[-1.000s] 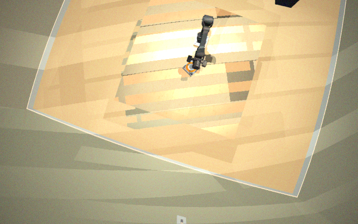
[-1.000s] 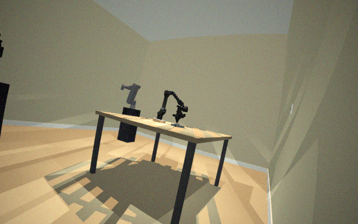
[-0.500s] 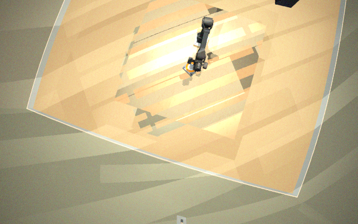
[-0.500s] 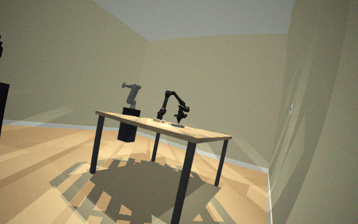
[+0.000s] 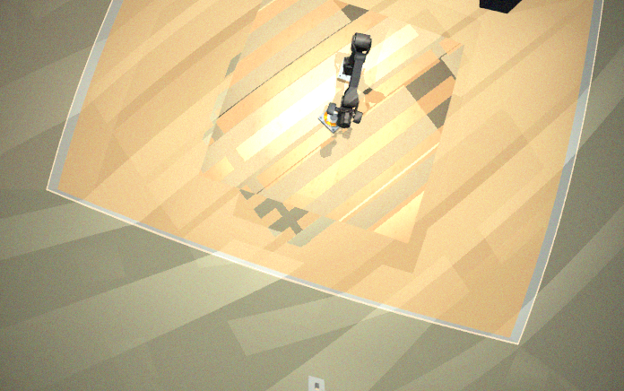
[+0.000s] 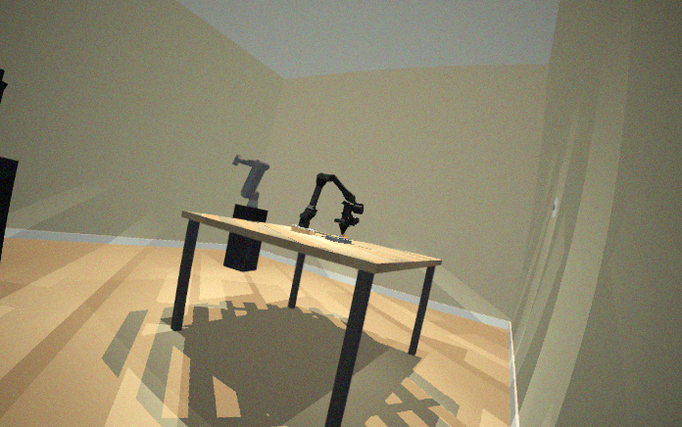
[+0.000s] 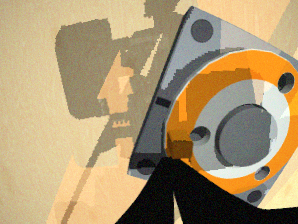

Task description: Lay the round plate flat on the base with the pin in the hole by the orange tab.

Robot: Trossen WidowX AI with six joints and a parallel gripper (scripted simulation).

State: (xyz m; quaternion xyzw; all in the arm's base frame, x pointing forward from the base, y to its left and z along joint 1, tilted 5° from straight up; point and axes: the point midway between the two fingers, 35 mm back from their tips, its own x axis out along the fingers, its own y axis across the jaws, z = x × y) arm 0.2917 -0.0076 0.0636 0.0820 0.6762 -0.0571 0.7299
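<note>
Right now the grey square base is 50 mm to the right of my gripper tip and 20 mm below it.
</note>
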